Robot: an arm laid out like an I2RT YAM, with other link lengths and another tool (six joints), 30 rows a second.
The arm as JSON. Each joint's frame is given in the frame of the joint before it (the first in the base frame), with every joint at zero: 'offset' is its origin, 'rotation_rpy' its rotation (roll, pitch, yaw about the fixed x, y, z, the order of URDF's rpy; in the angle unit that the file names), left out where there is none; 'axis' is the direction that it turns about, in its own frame. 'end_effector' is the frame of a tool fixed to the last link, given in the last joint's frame.
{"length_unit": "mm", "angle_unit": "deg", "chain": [
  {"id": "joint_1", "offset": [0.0, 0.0, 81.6], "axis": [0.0, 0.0, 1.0]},
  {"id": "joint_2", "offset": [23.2, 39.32, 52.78], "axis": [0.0, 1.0, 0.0]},
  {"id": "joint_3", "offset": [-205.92, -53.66, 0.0], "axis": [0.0, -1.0, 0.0]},
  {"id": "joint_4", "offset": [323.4, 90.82, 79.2], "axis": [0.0, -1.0, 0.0]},
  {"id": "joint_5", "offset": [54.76, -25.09, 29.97], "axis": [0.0, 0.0, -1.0]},
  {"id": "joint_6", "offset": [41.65, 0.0, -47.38], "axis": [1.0, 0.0, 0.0]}
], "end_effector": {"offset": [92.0, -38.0, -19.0], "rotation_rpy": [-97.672, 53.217, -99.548]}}
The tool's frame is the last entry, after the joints.
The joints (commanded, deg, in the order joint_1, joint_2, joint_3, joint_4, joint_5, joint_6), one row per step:
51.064 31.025 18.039 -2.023 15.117 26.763
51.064 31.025 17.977 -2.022 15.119 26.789
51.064 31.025 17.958 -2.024 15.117 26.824
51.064 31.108 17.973 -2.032 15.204 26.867
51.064 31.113 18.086 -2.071 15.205 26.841
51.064 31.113 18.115 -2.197 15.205 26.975
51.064 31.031 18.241 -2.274 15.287 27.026
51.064 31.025 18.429 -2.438 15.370 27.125
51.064 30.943 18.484 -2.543 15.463 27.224
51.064 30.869 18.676 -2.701 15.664 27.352
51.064 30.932 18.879 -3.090 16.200 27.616
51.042 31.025 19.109 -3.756 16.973 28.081
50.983 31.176 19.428 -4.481 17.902 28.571
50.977 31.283 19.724 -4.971 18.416 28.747
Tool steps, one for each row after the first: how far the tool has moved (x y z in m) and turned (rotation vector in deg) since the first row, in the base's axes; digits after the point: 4 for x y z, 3 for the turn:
-0.0001 -0.0001 -0.0005 -0.027 0.053 -0.008
-0.0001 -0.0001 -0.0007 -0.016 0.086 -0.015
0.0000 -0.0002 -0.0011 -0.055 0.140 -0.110
0.0001 -0.0001 -0.0002 -0.022 0.082 -0.105
-0.0001 -0.0002 -0.0004 0.008 0.218 -0.138
0.0000 -0.0003 0.0009 0.137 0.148 -0.230
0.0001 -0.0005 0.0021 0.225 0.167 -0.335
0.0000 -0.0007 0.0027 0.314 0.184 -0.449
0.0002 -0.0011 0.0043 0.467 0.146 -0.675
0.0004 -0.0024 0.0047 0.396 0.337 -1.259
0.0006 -0.0045 0.0043 0.227 0.756 -2.147
0.0011 -0.0071 0.0043 0.030 1.159 -3.230
0.0013 -0.0084 0.0050 -0.151 1.321 -3.778

